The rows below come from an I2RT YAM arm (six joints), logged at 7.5 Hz.
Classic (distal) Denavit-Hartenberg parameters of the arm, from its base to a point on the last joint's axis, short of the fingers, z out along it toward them. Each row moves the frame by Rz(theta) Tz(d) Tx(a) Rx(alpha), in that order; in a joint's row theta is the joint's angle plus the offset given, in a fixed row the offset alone. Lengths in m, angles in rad.
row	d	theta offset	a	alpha
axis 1	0.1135	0	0.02	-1.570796
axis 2	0	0	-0.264	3.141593
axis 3	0	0.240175	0.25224	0
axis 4	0	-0.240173	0.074	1.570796
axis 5	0	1.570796	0	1.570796
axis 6	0.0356	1.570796	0	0
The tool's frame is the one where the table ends.
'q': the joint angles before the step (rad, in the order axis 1, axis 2, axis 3, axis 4, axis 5, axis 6). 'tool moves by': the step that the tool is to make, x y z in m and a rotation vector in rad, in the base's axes. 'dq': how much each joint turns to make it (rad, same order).
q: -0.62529 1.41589 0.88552 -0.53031 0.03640 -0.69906
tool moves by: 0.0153 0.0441 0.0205 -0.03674 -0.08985 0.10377
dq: 0.17293 -0.09086 -0.00955 0.01146 0.02409 0.06636
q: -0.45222 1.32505 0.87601 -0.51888 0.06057 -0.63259
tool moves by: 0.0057 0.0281 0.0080 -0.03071 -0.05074 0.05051
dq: 0.11353 -0.04794 -0.01673 0.02368 0.04423 0.04585
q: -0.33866 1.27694 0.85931 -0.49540 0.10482 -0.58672
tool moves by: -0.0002 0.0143 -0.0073 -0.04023 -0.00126 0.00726
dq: 0.06167 -0.01671 -0.04477 0.03878 0.06341 0.01968
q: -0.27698 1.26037 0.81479 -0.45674 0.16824 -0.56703
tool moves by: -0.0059 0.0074 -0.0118 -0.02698 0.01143 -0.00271
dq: 0.02832 -0.01946 -0.06034 0.03561 0.04199 0.00659
